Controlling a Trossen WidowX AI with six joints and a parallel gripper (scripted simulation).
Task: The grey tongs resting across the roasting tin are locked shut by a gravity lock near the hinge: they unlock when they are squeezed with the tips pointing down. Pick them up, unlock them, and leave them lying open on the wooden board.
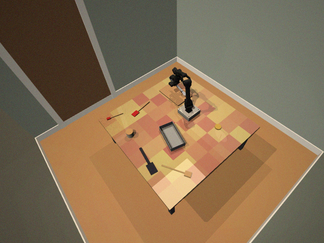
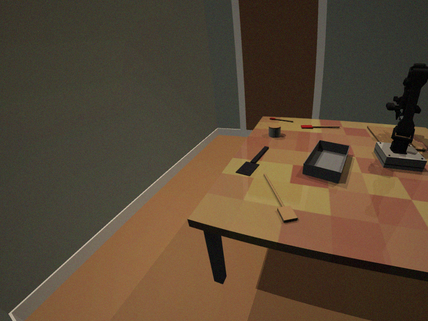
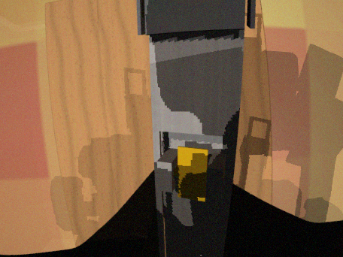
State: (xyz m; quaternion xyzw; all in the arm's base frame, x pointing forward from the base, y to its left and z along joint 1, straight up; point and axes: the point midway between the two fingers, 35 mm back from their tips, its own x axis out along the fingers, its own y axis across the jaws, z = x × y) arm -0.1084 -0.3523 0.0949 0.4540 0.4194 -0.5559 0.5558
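Now: the yellow lock piece 40 mm above my gripper tip and 20 mm to the right of it. From my gripper tip the other things lie so: roasting tin: 480 mm to the left, 460 mm ahead, 90 mm below; red spatula: 510 mm ahead, 120 mm below, 70 mm to the right; wooden board: 110 mm below, 10 mm to the left.
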